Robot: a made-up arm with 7 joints. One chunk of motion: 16 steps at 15 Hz.
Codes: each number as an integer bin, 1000 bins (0 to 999) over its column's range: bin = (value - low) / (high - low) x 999, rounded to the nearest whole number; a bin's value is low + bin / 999 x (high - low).
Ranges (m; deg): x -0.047..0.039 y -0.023..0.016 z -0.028..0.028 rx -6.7..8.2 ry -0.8..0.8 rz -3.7..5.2
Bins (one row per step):
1: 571 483 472 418 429 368
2: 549 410 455 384 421 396
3: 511 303 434 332 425 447
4: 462 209 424 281 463 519
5: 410 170 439 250 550 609
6: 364 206 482 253 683 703
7: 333 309 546 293 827 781
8: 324 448 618 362 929 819
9: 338 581 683 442 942 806
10: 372 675 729 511 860 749
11: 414 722 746 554 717 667
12: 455 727 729 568 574 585
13: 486 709 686 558 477 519
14: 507 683 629 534 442 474
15: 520 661 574 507 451 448
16: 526 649 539 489 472 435
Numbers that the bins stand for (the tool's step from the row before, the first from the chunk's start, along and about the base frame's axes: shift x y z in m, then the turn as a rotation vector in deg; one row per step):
1: 0.00216 -0.00414 -0.00154 -0.466 -0.113 -0.422
2: 0.00026 -0.00699 -0.00249 -0.973 -0.126 -0.172
3: -0.00301 -0.01117 -0.00367 -1.748 -0.119 0.282
4: -0.00723 -0.01484 -0.00423 -2.509 -0.058 0.924
5: -0.01170 -0.01636 -0.00339 -2.971 0.081 1.726
6: -0.01566 -0.01496 -0.00098 -2.927 0.294 2.563
7: -0.01833 -0.01094 0.00261 -2.330 0.525 3.258
8: -0.01911 -0.00551 0.00664 -1.301 0.688 3.596
9: -0.01790 -0.00032 0.01029 -0.108 0.709 3.481
10: -0.01498 0.00335 0.01286 0.922 0.577 2.973
11: -0.01136 0.00519 0.01382 1.563 0.348 2.242
12: -0.00783 0.00538 0.01286 1.772 0.119 1.512
13: -0.00516 0.00468 0.01045 1.623 -0.036 0.924
14: -0.00335 0.00366 0.00726 1.265 -0.092 0.523
15: -0.00224 0.00280 0.00418 0.862 -0.078 0.291
16: -0.00172 0.00234 0.00221 0.593 -0.044 0.175

